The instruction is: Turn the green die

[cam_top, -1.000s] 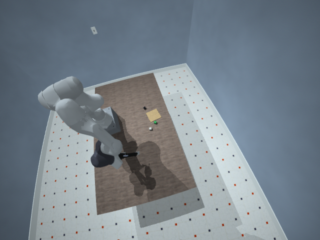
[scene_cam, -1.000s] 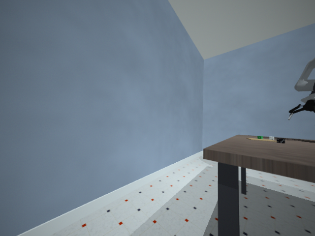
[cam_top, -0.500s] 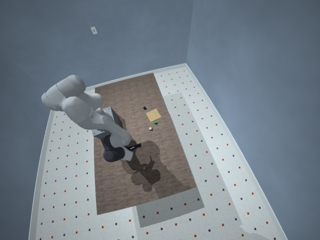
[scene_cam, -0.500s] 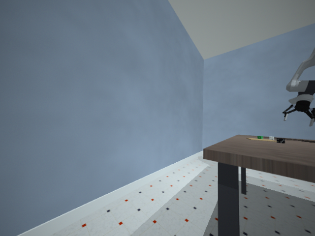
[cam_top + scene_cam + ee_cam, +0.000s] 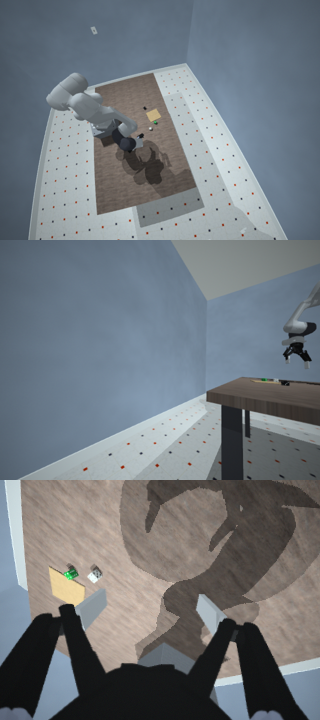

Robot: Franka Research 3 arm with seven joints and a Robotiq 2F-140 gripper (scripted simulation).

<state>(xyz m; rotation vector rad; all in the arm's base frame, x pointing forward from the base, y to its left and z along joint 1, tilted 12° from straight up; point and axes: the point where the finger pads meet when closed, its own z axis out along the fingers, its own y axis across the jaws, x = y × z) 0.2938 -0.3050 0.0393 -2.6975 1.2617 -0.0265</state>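
My hand is 18 cm to the right of the white die, 14 cm short of it and 14 cm above it. Also, from my hand: green die: 24 cm to the left, 20 cm ahead, 14 cm below; tan mat: 35 cm to the left, 20 cm ahead, 15 cm below; black die: 47 cm to the left, 14 cm below, 12 cm ahead.
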